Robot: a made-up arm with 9 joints. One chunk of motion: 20 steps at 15 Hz.
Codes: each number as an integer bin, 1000 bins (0 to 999) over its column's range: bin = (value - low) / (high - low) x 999, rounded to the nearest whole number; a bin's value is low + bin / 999 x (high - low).
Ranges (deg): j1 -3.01..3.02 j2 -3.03..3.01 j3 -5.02..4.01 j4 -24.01..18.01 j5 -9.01..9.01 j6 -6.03..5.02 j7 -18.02..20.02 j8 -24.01..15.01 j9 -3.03..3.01
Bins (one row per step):
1: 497 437 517 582 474 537 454 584 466
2: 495 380 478 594 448 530 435 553 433
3: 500 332 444 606 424 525 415 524 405
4: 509 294 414 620 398 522 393 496 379
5: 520 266 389 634 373 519 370 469 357
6: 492 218 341 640 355 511 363 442 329
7: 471 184 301 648 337 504 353 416 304
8: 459 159 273 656 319 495 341 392 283
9: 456 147 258 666 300 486 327 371 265
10: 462 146 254 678 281 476 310 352 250
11: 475 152 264 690 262 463 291 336 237
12: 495 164 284 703 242 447 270 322 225
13: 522 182 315 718 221 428 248 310 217
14: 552 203 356 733 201 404 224 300 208
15: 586 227 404 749 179 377 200 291 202
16: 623 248 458 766 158 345 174 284 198
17: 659 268 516 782 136 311 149 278 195
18: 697 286 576 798 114 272 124 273 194
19: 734 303 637 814 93 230 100 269 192
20: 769 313 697 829 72 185 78 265 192
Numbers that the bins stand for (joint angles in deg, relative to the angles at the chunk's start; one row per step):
1: -0.01 -0.39 -0.35 0.47 -0.46 -0.09 -0.73 -1.20 -0.21
2: -0.02 -0.73 -0.70 0.97 -0.93 -0.17 -1.46 -2.41 -0.41
3: 0.01 -1.02 -1.01 1.48 -1.36 -0.22 -2.22 -3.54 -0.58
4: 0.06 -1.25 -1.28 2.07 -1.83 -0.26 -3.06 -4.64 -0.74
5: 0.13 -1.42 -1.50 2.66 -2.28 -0.29 -3.93 -5.69 -0.87
6: -0.04 -1.71 -1.94 2.91 -2.61 -0.38 -4.20 -6.75 -1.04
7: -0.17 -1.92 -2.30 3.25 -2.93 -0.46 -4.58 -7.76 -1.19
8: -0.24 -2.07 -2.55 3.58 -3.26 -0.55 -5.04 -8.70 -1.32
9: -0.26 -2.14 -2.69 4.00 -3.60 -0.65 -5.57 -9.52 -1.43
10: -0.22 -2.15 -2.72 4.51 -3.94 -0.76 -6.22 -10.26 -1.52
11: -0.14 -2.11 -2.63 5.01 -4.28 -0.91 -6.94 -10.89 -1.60
12: -0.02 -2.04 -2.45 5.56 -4.64 -1.09 -7.74 -11.43 -1.67
13: 0.14 -1.93 -2.17 6.19 -5.02 -1.30 -8.58 -11.90 -1.72
14: 0.32 -1.80 -1.80 6.82 -5.38 -1.56 -9.49 -12.29 -1.77
15: 0.53 -1.66 -1.37 7.49 -5.78 -1.86 -10.40 -12.64 -1.81
16: 0.75 -1.53 -0.88 8.21 -6.16 -2.21 -11.39 -12.92 -1.83
17: 0.97 -1.41 -0.36 8.88 -6.56 -2.59 -12.35 -13.15 -1.85
18: 1.20 -1.30 0.19 9.56 -6.95 -3.02 -13.30 -13.35 -1.86
19: 1.42 -1.20 0.74 10.23 -7.33 -3.49 -14.21 -13.50 -1.87
20: 1.63 -1.14 1.28 10.86 -7.71 -3.98 -15.05 -13.66 -1.87

